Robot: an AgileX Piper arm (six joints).
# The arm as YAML. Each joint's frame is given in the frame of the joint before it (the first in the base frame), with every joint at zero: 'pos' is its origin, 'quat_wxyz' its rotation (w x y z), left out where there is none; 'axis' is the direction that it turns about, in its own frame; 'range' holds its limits. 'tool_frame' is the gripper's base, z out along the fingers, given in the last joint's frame.
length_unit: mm
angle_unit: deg
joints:
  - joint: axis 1
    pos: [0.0, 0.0, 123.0]
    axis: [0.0, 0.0, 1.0]
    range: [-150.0, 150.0]
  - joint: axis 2
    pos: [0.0, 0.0, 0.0]
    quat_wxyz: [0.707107, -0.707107, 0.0, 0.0]
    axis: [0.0, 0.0, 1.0]
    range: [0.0, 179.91]
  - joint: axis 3
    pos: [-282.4, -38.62, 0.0]
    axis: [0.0, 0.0, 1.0]
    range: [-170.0, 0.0]
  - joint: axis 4
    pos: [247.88, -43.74, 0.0]
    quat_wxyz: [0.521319, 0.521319, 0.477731, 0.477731]
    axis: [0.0, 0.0, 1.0]
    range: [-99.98, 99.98]
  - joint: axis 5
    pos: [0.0, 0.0, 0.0]
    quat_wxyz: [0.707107, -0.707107, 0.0, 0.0]
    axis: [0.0, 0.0, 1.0]
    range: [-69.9, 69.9]
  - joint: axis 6
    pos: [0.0, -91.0, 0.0]
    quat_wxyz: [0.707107, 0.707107, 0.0, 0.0]
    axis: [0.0, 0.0, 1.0]
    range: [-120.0, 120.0]
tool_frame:
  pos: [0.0, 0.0, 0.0]
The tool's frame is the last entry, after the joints.
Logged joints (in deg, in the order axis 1, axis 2, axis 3, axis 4, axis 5, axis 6), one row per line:
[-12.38 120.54 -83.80 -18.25 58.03 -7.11]
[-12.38 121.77 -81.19 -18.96 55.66 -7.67]
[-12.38 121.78 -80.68 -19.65 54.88 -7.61]
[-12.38 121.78 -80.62 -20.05 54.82 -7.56]
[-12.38 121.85 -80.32 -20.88 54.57 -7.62]
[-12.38 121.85 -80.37 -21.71 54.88 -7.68]
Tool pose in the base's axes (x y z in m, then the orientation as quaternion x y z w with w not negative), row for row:
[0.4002 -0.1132 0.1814 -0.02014 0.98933 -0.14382 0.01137]
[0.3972 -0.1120 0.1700 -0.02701 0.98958 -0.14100 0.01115]
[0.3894 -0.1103 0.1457 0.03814 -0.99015 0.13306 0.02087]
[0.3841 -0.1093 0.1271 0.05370 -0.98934 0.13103 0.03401]
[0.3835 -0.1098 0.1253 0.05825 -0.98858 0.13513 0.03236]
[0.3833 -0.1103 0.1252 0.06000 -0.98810 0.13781 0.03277]
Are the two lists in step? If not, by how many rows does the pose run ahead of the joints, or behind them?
The pose runs 2 rows behind the joints: the pose in row i belongs to the joints in row i - 2.
